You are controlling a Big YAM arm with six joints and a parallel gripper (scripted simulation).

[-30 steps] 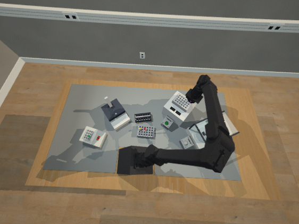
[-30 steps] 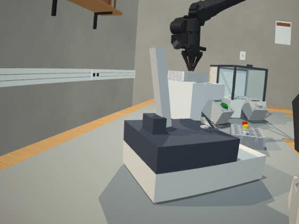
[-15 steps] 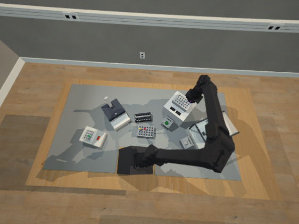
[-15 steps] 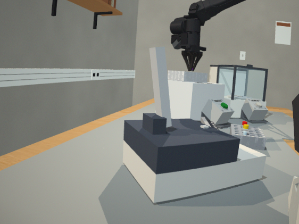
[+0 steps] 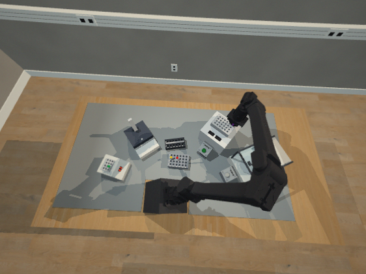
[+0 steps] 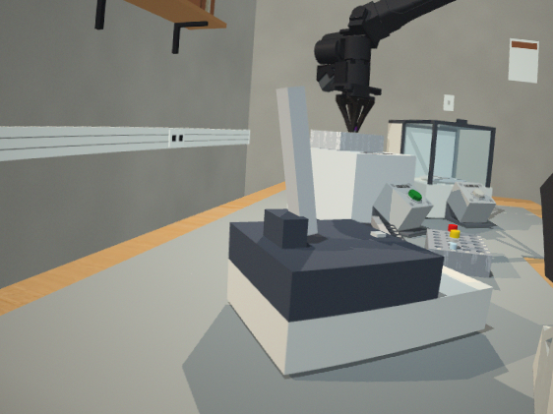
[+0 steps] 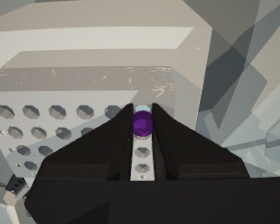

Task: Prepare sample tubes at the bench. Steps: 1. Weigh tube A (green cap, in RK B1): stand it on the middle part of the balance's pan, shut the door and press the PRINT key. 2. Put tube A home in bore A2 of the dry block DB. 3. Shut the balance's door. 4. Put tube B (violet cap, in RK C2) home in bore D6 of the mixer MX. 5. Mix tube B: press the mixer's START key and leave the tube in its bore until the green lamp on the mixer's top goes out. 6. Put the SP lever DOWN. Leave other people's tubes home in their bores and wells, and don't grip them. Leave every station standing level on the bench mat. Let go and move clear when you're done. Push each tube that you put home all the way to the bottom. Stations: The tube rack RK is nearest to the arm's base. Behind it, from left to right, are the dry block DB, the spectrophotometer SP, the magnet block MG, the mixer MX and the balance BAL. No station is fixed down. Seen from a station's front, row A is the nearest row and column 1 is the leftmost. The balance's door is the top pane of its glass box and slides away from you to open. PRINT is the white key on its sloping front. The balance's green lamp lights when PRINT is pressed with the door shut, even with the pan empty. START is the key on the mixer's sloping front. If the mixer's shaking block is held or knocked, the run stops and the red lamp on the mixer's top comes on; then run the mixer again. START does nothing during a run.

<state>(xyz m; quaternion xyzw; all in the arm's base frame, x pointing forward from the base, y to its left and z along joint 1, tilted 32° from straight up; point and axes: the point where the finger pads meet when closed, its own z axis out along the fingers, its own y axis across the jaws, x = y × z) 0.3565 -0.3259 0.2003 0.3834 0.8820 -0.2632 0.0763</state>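
Now: hand 2 cm above the violet-capped tube B. Also, from my hand: balance door (24 cm behind, 5 cm to the right, 3 cm above); then mixer block (1 cm ahead, 5 cm to the left, 3 cm below); then green start key (11 cm behind, 18 cm to the left, 11 cm below).
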